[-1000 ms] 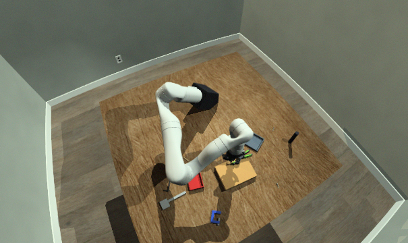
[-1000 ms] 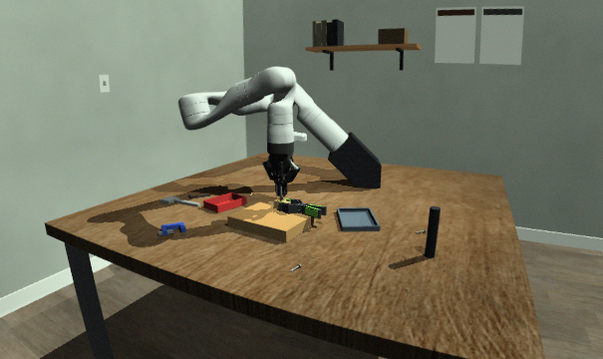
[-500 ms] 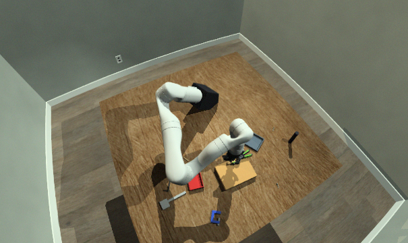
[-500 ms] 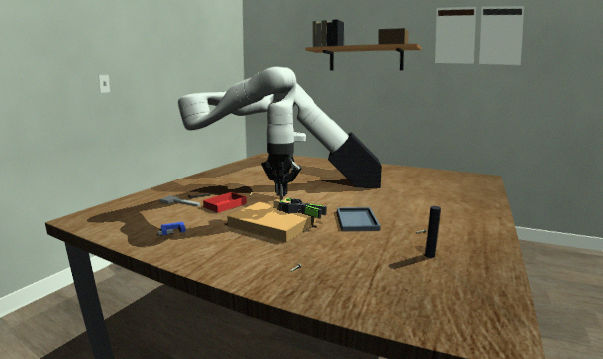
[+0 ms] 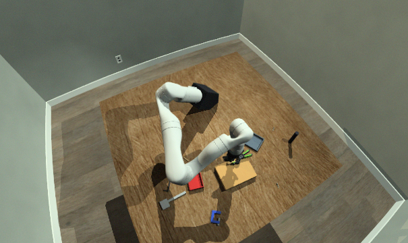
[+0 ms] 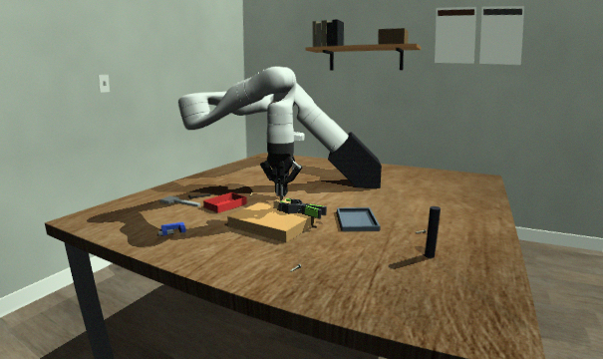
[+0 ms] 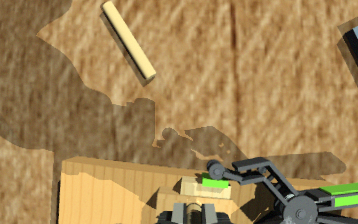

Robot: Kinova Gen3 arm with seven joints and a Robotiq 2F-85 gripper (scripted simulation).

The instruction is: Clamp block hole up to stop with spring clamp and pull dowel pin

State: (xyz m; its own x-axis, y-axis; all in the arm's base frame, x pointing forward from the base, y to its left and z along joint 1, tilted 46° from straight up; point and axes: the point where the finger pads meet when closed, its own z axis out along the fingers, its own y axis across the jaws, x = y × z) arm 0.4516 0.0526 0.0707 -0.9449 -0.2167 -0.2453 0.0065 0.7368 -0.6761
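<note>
Now: hand 20 mm above the dowel pin. Round my hand: thin pale stick 120 mm behind, 50 mm to the right, 90 mm below; then small wooden block 50 mm below; then tan bench board 60 mm ahead, 70 mm below.
</note>
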